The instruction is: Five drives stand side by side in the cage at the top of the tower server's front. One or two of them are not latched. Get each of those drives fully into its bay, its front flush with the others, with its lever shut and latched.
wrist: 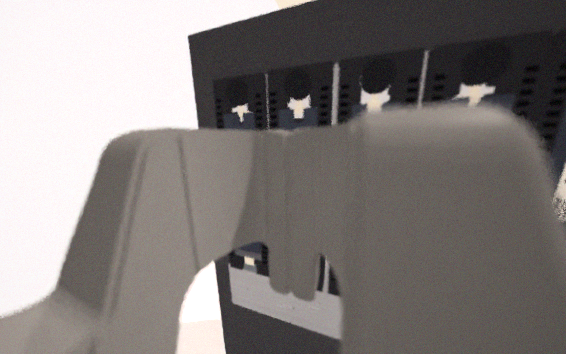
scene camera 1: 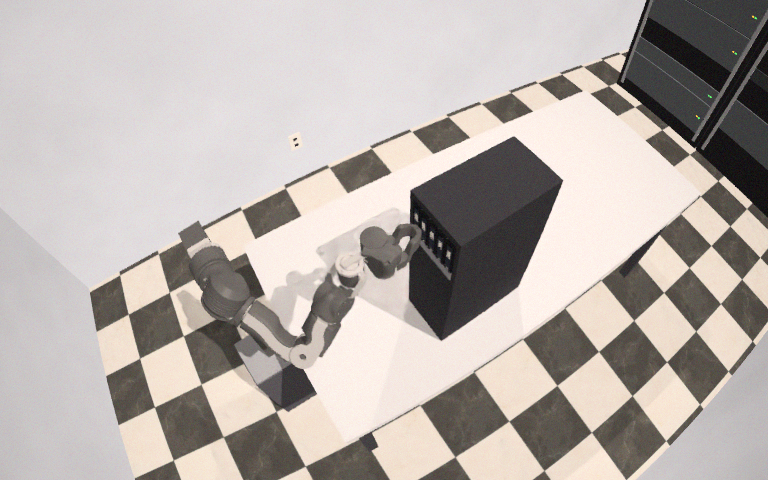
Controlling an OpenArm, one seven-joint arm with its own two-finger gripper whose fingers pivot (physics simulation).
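Note:
The tower server [scene camera 1: 487, 192] [wrist: 207, 60] stands upright, with five drives side by side in its front cage. In the wrist view the first drive [wrist: 232, 120], second drive [wrist: 298, 120], third drive [wrist: 400, 92] and fourth drive [wrist: 505, 102] from the left show their upper fronts with pale latch parts. The fifth, at the right edge, is largely cut off; a pale patch there is unclear. My gripper [scene camera 1: 417, 236] [wrist: 299, 209] is shut and empty, close in front of the cage. Its fingers hide much of the middle and lower drive fronts. I cannot tell which levers are latched or which fronts are flush.
The server stands on a white table [scene camera 1: 611, 147]. A pale grey strip [wrist: 280, 295] runs below the drives. My arm [scene camera 1: 334, 300] reaches over the table from its left end. Dark server racks [scene camera 1: 668, 67] stand on the checkered floor beyond the table's far end.

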